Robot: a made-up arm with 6 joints. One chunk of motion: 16 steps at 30 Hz.
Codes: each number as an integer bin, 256 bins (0 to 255) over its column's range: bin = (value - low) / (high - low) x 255, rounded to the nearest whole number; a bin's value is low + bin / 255 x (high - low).
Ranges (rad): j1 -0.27..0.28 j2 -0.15..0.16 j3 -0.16..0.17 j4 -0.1..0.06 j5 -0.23..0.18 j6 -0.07..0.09
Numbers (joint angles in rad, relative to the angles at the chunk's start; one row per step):
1: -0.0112 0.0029 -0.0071 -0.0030 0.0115 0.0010
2: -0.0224 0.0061 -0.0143 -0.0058 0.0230 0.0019
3: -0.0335 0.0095 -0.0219 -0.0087 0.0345 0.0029
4: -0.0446 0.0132 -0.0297 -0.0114 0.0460 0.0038
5: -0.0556 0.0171 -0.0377 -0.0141 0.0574 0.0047
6: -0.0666 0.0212 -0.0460 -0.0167 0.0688 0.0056
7: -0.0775 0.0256 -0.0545 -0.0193 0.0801 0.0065
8: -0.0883 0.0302 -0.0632 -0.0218 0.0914 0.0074
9: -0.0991 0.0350 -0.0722 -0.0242 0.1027 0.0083
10: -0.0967 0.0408 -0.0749 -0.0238 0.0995 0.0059
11: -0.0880 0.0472 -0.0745 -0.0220 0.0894 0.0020
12: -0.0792 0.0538 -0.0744 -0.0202 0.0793 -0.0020
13: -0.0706 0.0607 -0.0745 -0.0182 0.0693 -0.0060
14: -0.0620 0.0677 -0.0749 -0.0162 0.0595 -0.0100
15: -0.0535 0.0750 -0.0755 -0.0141 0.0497 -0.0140
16: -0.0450 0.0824 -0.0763 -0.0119 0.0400 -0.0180
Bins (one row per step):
1: 120 126 118 155 150 113
2: 115 128 113 150 157 115
3: 110 131 107 146 165 116
4: 105 134 101 141 172 118
5: 99 137 95 137 179 119
6: 94 141 88 133 186 120
7: 89 144 82 129 193 122
8: 84 148 75 125 200 123
9: 79 152 68 121 207 125
10: 80 157 66 121 205 121
11: 84 162 66 124 199 115
12: 88 168 66 127 192 108
13: 92 173 66 130 186 102
14: 96 179 66 134 180 96
15: 100 185 65 137 174 89
16: 104 191 65 140 168 83

